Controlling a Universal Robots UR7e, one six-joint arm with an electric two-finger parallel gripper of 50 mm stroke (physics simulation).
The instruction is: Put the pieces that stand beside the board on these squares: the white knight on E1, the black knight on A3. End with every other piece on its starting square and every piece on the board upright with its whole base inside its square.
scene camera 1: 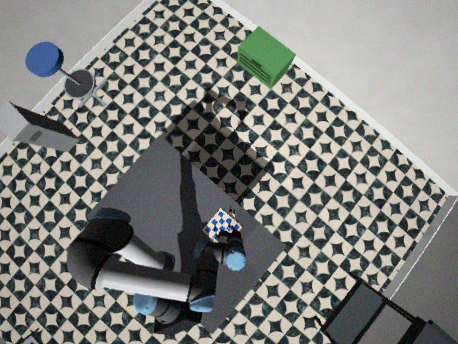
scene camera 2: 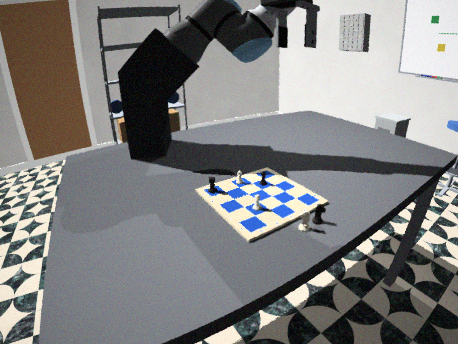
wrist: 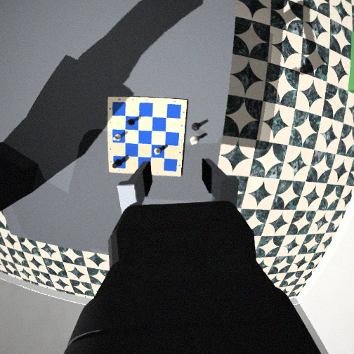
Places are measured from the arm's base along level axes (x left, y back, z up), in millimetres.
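Pixels of known places: gripper, between the fingertips: [scene camera 1: 230, 231] [scene camera 2: 295, 47]; arm's base, origin of its link: [scene camera 1: 169, 305] [scene camera 2: 179, 48].
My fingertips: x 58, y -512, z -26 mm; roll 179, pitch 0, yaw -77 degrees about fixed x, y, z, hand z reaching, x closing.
Note:
Ahead of a thing's pixels: the offset from my fingertips to its top centre. Level surfaces: height alone.
The white knight {dx +5, dy -53, dz -279 mm} [scene camera 2: 304, 221] [wrist: 194, 140] and the black knight {dx +44, dy -51, dz -279 mm} [scene camera 2: 318, 214] [wrist: 195, 126] stand upright on the table, side by side off one edge of the blue and cream board {dx -10, dy +84, dz -313 mm} [scene camera 1: 221, 220] [scene camera 2: 252, 223] [wrist: 145, 137]. On the board stand a black rook-like piece {dx -98, dy +154, dz -280 mm} [scene camera 2: 212, 185] [wrist: 117, 162], another black piece {dx +25, dy +129, dz -281 mm} [scene camera 2: 263, 178] [wrist: 131, 121] and two white pieces {dx -23, dy +161, dz -281 mm} [scene camera 2: 239, 176] {dx -43, dy +43, dz -281 mm} [scene camera 2: 257, 202] [wrist: 117, 137] [wrist: 158, 150]. Square labels are too small to read. My gripper [scene camera 1: 227, 233] [scene camera 2: 297, 45] [wrist: 176, 170] is open and empty, high above the table, and hides part of the board in scene camera 1.
The grey table {dz -319 mm} [scene camera 1: 145, 185] [scene camera 2: 125, 260] [wrist: 200, 60] carries the board and the arm's base; its edge runs a short way beyond the knights. The arm's shadow falls across the table. A green cabinet [scene camera 1: 267, 55] and a shelf rack [scene camera 2: 105, 75] stand away from the table.

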